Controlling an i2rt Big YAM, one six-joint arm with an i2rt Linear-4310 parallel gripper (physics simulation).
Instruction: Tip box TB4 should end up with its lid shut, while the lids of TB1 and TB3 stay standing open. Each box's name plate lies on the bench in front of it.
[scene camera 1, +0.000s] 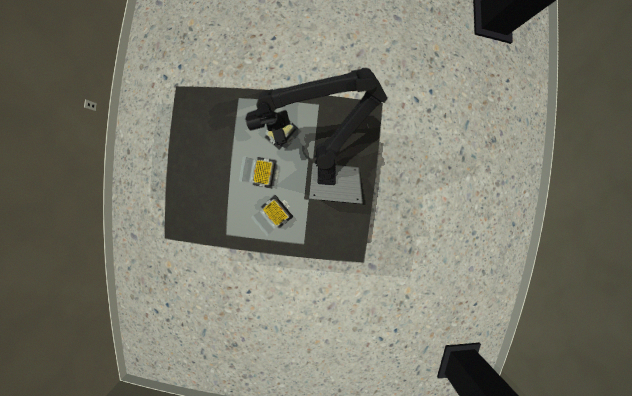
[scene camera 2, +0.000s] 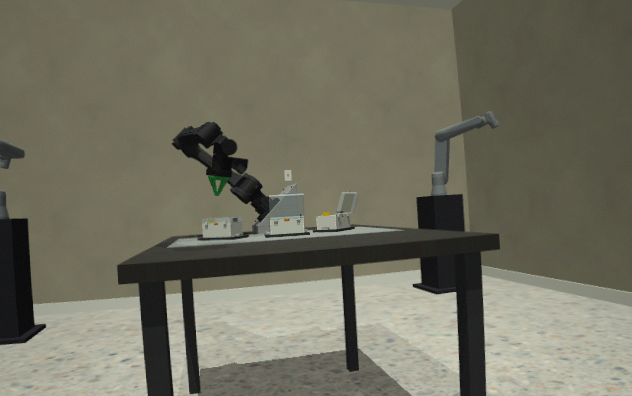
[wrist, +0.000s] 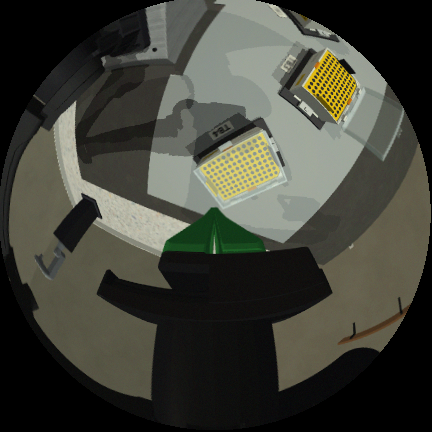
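Where they show: gripper, fingertip midpoint: (scene camera 2: 216, 195) (wrist: 213, 212); arm's base, link origin: (scene camera 1: 326, 175) (scene camera 2: 269, 210).
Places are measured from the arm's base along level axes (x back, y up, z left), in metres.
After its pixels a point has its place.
Observation:
Box TB4 (scene camera 1: 288, 131) @(z -0.215, x -0.206, y -0.022 m) (scene camera 2: 222, 229) @(z -0.226, x -0.304, y -0.059 m) (wrist: 240, 170) @(z -0.216, x -0.251, y -0.018 m) has its clear lid lying shut over a yellow tip rack; its name plate (wrist: 221, 130) @(z -0.181, x -0.203, y -0.093 m) lies in front. Box TB3 (scene camera 1: 263, 172) @(z 0.002, x -0.325, y -0.038 m) (scene camera 2: 286, 226) (wrist: 332, 86) @(z -0.007, x -0.329, y -0.038 m) stands in the middle, with its clear lid (scene camera 1: 246, 169) @(z -0.007, x -0.403, y 0.008 m) (scene camera 2: 286, 205) @(z -0.008, x -0.407, y 0.013 m) (wrist: 377, 125) standing open. The third box, TB1 by elimination (scene camera 1: 276, 212) (scene camera 2: 326, 222), has its lid (scene camera 2: 347, 202) @(z 0.248, x -0.321, y 0.012 m) standing open; its plate is unreadable. My gripper (scene camera 2: 216, 194) @(z -0.236, x -0.228, y 0.065 m) (wrist: 213, 212) @(z -0.236, x -0.228, y 0.065 m) is shut and empty, its green fingertips above TB4 and apart from it. The arm partly hides TB4 in the overhead view.
The boxes stand on a light grey mat (scene camera 1: 290, 180) @(z 0.036, x -0.186, y -0.094 m) on the dark table (scene camera 1: 200, 165) @(z -0.019, x -0.710, y -0.097 m). My arm's ribbed base plate (scene camera 1: 345, 192) @(z 0.072, x 0.092, y 0.069 m) is beside the mat. Another grey arm (scene camera 2: 441, 155) stands on a black pedestal (scene camera 2: 440, 240) away from the table.

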